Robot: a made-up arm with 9 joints. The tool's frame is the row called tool.
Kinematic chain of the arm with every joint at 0, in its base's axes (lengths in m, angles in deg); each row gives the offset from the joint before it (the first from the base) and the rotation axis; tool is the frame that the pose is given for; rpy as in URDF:
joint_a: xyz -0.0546 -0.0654 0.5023 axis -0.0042 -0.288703 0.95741
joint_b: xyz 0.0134 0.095 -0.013 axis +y
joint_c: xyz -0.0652 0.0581 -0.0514 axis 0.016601 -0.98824 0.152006
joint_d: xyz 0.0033 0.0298 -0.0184 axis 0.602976 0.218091 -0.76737
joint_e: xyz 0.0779 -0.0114 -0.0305 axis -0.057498 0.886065 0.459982
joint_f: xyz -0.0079 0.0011 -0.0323 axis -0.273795 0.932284 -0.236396
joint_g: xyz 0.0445 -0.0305 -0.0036 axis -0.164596 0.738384 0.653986
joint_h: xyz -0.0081 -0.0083 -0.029 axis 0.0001 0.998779 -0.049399
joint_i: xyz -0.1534 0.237 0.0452 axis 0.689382 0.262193 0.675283
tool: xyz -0.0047 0.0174 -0.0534 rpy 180 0 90
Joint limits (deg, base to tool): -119.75..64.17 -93.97..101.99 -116.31..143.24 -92.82..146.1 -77.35..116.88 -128.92..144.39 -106..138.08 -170.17..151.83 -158.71..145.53
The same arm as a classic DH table. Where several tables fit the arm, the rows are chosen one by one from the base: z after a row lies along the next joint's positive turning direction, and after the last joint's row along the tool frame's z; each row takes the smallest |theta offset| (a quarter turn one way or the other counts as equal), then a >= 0, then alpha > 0; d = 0 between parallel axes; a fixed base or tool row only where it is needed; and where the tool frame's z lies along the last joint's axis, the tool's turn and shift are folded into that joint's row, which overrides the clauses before.
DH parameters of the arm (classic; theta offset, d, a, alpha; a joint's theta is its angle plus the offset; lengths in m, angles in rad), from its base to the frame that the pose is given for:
base (fixed): -0.0145 0.2828 -0.0536 0.2929
joint_a: 0.0152 0.2156 0.0133 -1.8637
joint_b: 0.1132 -0.2268 -0.0592 2.9881
joint_c: 0.8055 -0.4082 -0.0058 1.8988
joint_d: 0.3594 0.0784 0.0477 1.7664
joint_e: 0.9970 -0.0622 0.0018 -0.7480
joint_f: -0.2285 0.0129 0.0349 0.9535
joint_g: -0.3907 -0.0514 -0.0147 -0.7881
joint_h: 1.0212 0.2702 -0.1486 1.3402
joint_i: -1.2831 -0.0679 -0.0179 -2.3121
tool (fixed): -2.7782 0.0550 0.0000 0.0000
Joint limits (rad, base to tool): -2.0900..1.1200 -1.6401..1.7801 -2.0300..2.5000 -1.6200..2.5499 -1.3500..2.0399 -2.2501..2.5201 -1.8500..2.4100 -2.9700..2.6499 -2.7700..2.5400

